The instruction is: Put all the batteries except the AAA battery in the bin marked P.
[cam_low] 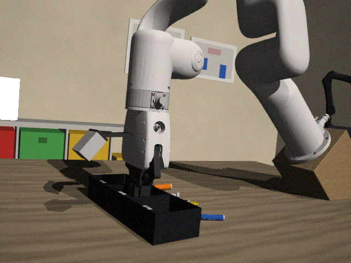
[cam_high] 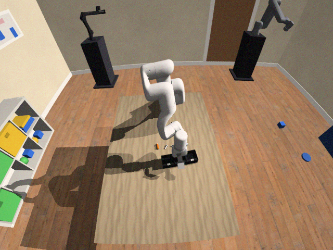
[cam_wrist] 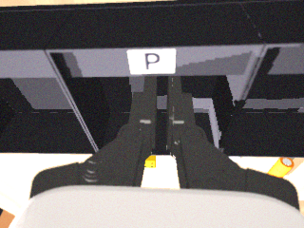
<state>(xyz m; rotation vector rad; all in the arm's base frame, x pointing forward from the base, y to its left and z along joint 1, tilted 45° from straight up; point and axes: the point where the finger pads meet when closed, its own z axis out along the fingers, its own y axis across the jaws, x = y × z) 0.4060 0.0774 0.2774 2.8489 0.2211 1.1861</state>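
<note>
Right now the black three-compartment bin is 10 mm ahead of my hand and 10 mm below it. From my hand the other things lie so: blue battery: 120 mm behind, 50 mm to the left, 30 mm below; white nut: 120 mm behind, 40 mm to the right, 30 mm below; yellow die: 110 mm behind, 10 mm to the right, 30 mm below.
</note>
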